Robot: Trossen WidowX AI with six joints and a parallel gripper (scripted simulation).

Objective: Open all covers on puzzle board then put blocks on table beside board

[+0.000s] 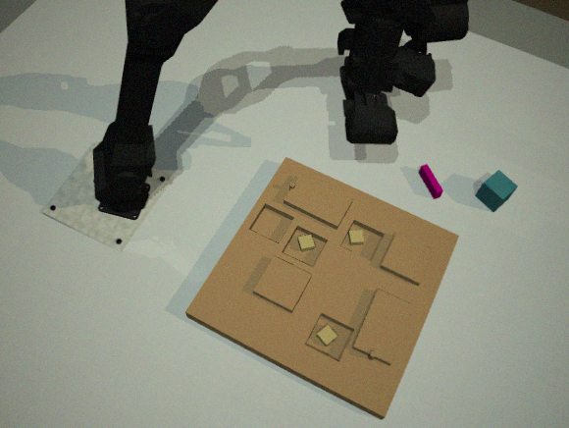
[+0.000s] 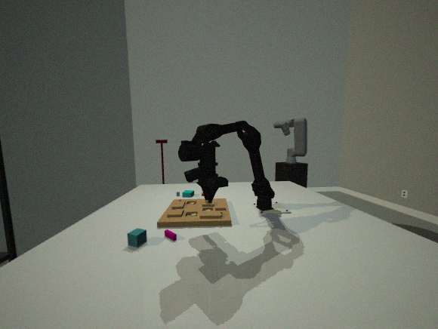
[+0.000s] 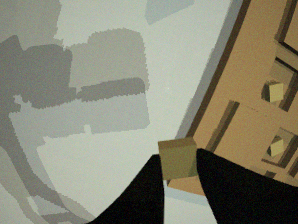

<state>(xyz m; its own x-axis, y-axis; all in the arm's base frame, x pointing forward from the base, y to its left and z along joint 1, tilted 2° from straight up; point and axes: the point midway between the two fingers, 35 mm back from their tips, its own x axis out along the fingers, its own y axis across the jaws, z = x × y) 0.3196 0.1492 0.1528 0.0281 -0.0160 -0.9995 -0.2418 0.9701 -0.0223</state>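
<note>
Right now the tan puzzle board is 20 mm ahead of my gripper tip, 180 mm to the right of it and 90 mm below it. From my gripper tip the other things lie so: orange block 90 mm behind, 480 mm to the right, 110 mm below; teal cube 250 mm ahead, 10 mm to the left, 90 mm below; magenta bar 140 mm ahead, 100 mm below.
</note>
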